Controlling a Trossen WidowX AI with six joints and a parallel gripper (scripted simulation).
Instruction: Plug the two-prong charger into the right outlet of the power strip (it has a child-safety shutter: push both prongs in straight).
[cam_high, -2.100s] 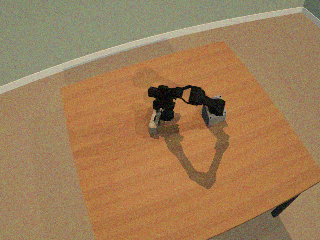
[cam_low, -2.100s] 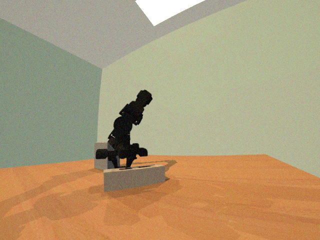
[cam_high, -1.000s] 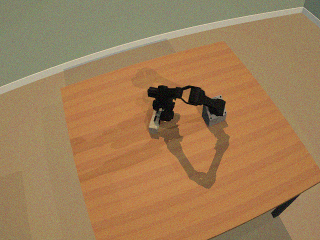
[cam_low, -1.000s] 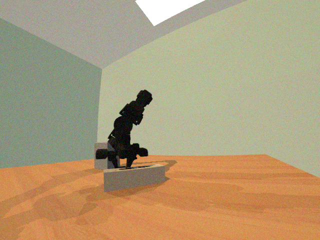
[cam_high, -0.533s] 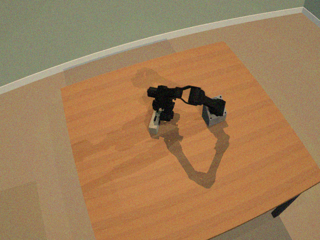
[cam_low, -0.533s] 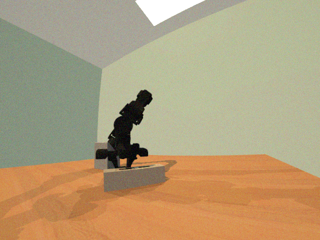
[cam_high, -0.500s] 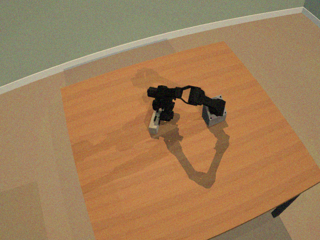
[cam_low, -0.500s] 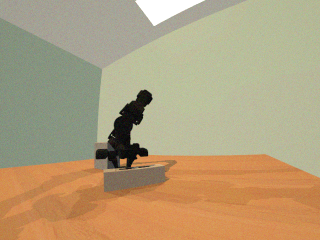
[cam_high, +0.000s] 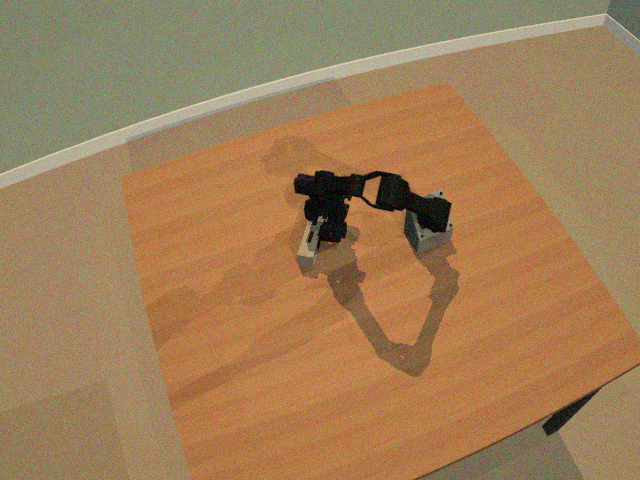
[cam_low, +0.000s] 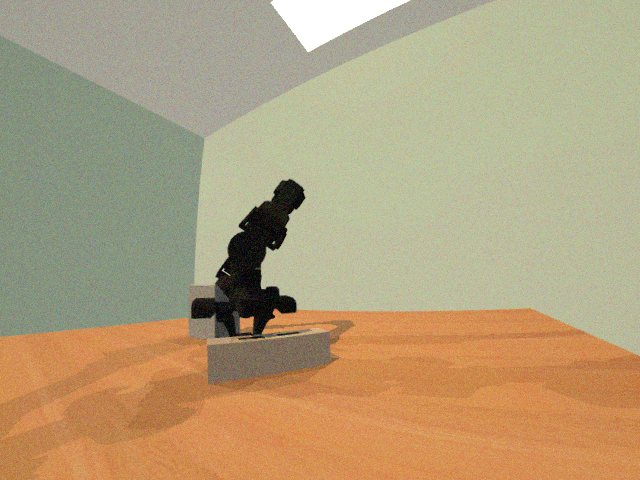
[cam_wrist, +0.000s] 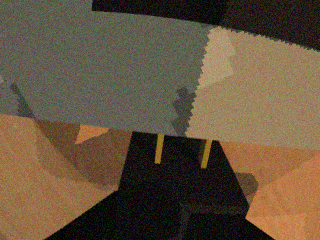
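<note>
Now: the black two-prong charger 10 mm to the right of my gripper tip, 10 mm ahead of it and 10 mm above it.
</note>
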